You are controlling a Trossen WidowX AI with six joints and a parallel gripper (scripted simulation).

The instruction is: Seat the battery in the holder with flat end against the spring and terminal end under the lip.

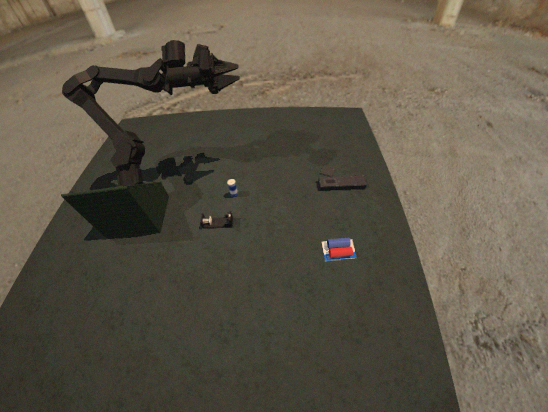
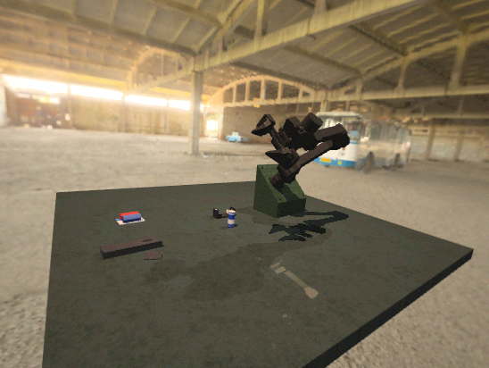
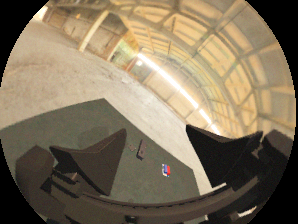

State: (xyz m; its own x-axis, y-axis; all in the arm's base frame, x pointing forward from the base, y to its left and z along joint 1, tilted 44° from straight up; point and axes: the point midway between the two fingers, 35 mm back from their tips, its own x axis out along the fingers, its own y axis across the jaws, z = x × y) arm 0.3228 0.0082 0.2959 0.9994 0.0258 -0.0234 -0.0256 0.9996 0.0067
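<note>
Right now the battery is 310 mm below my gripper tip, 170 mm to the right of it and 70 mm behind it. Also, from my gripper tip: dark piece (340 mm below, 270 mm ahead, 110 mm to the right); then long black bar (320 mm below, 300 mm ahead, 180 mm to the right); then white tray (420 mm to the right, 330 mm below, 220 mm ahead).
</note>
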